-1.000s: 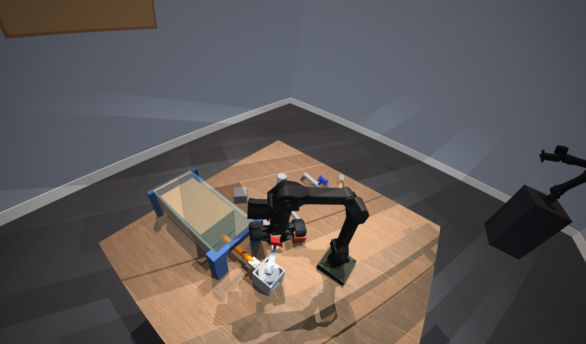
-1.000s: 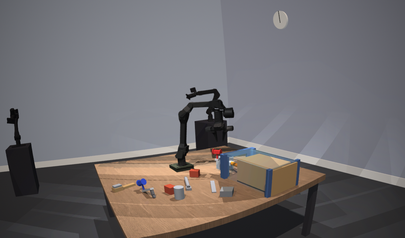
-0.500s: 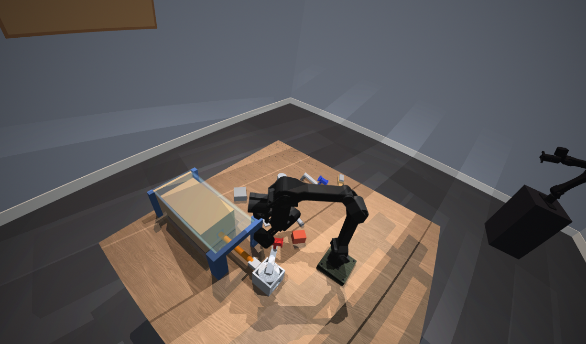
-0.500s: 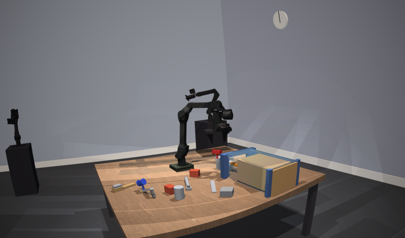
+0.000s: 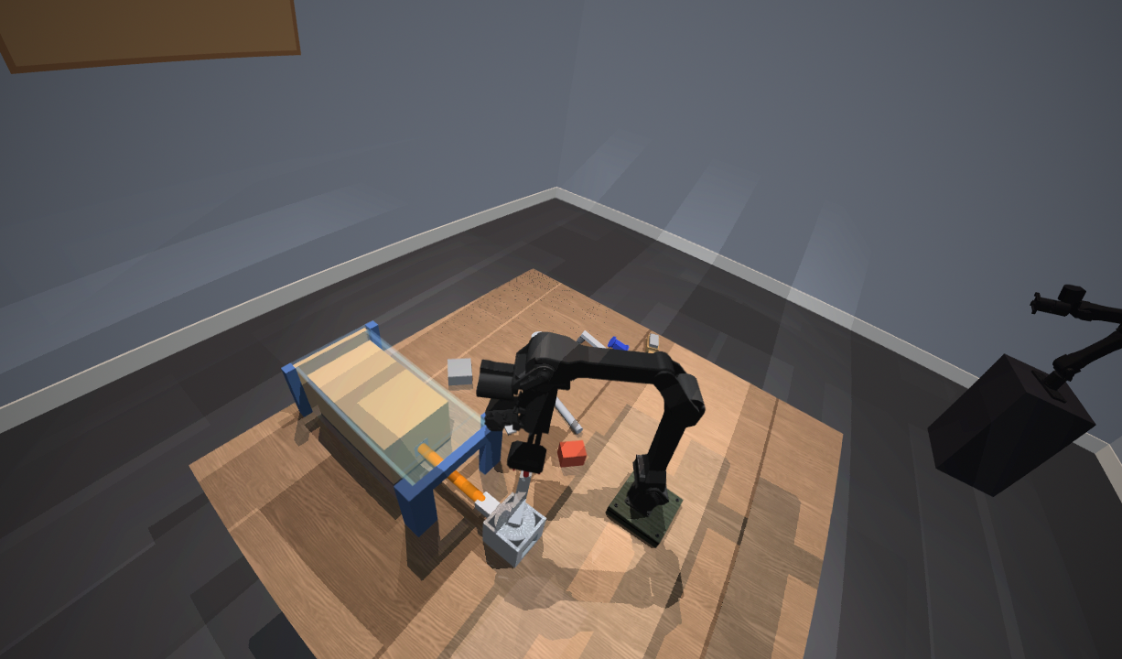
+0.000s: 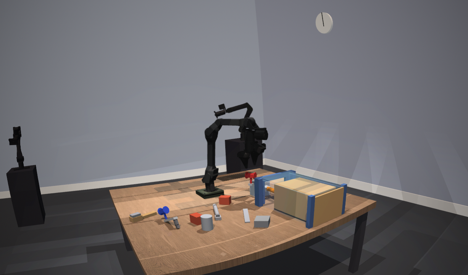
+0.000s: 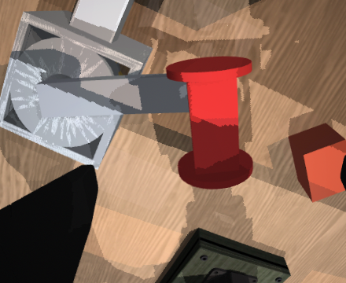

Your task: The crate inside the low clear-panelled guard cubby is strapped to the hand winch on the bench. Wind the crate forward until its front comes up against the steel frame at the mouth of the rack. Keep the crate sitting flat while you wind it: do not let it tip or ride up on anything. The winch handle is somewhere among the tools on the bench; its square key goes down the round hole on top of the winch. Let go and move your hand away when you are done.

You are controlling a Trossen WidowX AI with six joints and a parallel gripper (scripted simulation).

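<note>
The red knob lies 7 cm below my gripper tip. Also, from my gripper tip: grey winch: 17 cm below, 8 cm to the left, 5 cm behind; blue frame: 12 cm ahead, 9 cm below, 8 cm to the left; winch handle: 10 cm below, 3 cm to the left, 1 cm behind.
</note>
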